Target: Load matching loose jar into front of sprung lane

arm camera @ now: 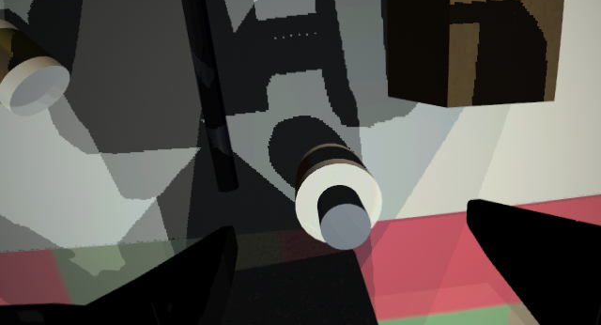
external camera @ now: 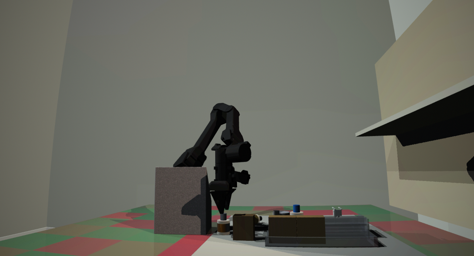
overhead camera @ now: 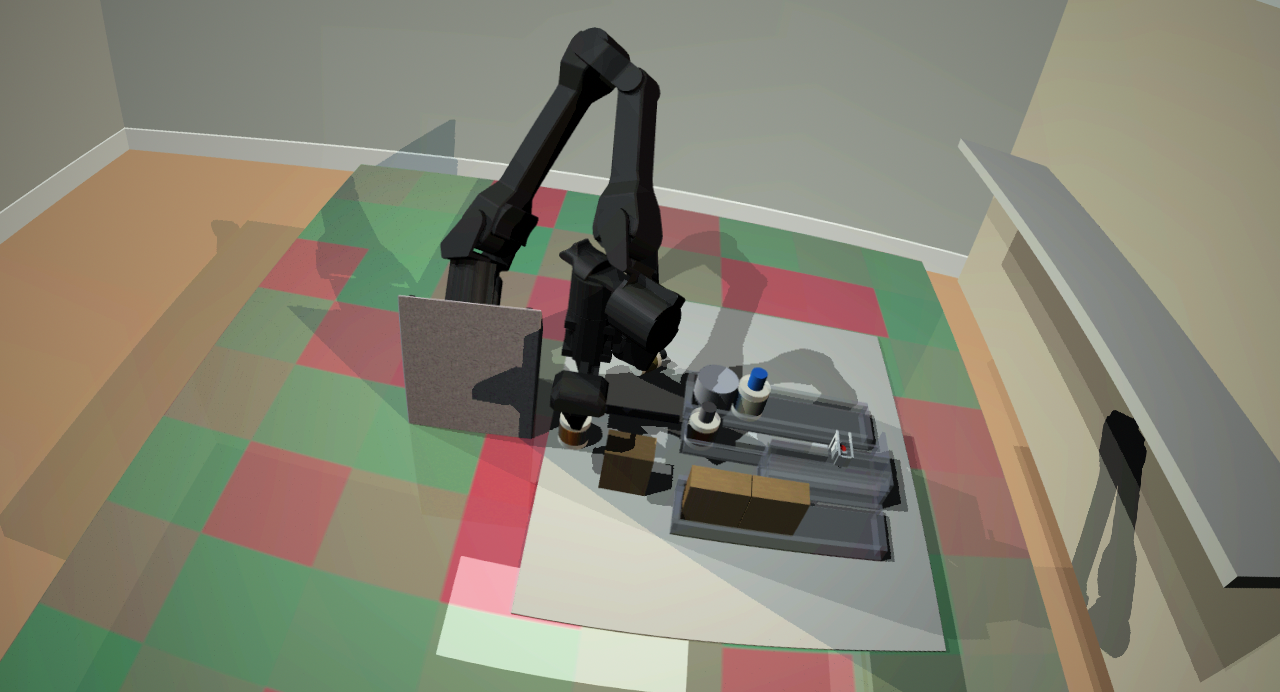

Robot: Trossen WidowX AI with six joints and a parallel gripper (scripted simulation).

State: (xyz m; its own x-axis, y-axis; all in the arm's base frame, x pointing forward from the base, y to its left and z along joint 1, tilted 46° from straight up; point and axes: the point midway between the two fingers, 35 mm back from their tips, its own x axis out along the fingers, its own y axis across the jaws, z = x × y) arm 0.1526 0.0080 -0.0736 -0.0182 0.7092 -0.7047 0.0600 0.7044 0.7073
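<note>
The black bar lies 70 mm ahead of my gripper tip, 60 mm to the left of it and 60 mm below it. The rest, counted from my gripper tip: grey cylinder: 190 mm ahead, 100 mm to the left, 40 mm below; then brown box: 70 mm ahead, 60 mm to the right, 40 mm below; then pusher plate: 270 mm ahead, 20 mm to the right, 20 mm below.
</note>
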